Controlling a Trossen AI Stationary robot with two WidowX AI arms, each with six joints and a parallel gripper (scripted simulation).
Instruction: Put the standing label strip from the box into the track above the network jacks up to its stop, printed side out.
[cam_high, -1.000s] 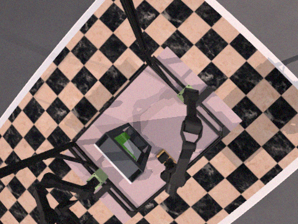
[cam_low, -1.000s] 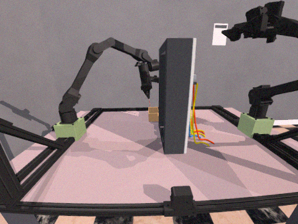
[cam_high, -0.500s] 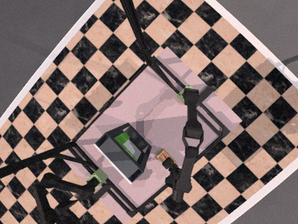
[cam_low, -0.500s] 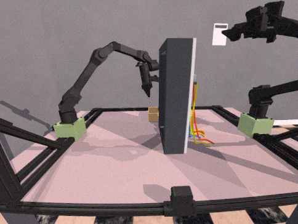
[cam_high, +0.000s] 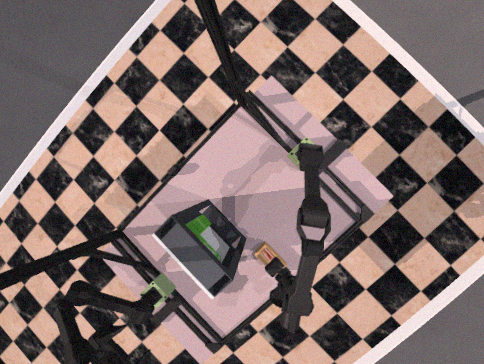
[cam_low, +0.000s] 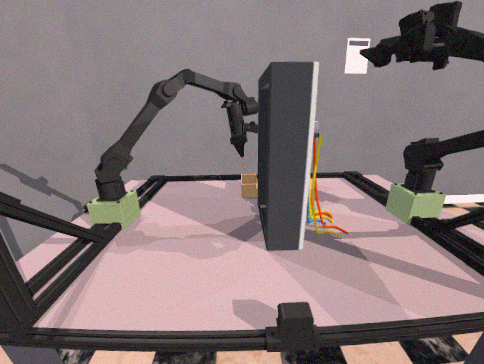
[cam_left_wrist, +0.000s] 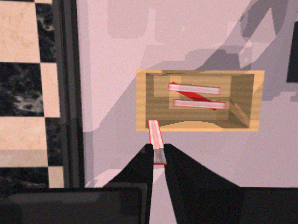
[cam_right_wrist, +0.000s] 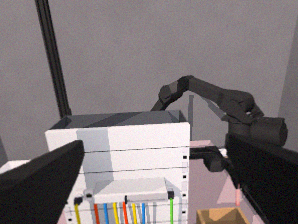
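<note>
Right now my left hand is 5 cm above the label strip and 1 cm to the left of it. The rest, counted from my left hand: rack panel (31 cm behind, 14 cm to the right, 4 cm above).
</note>
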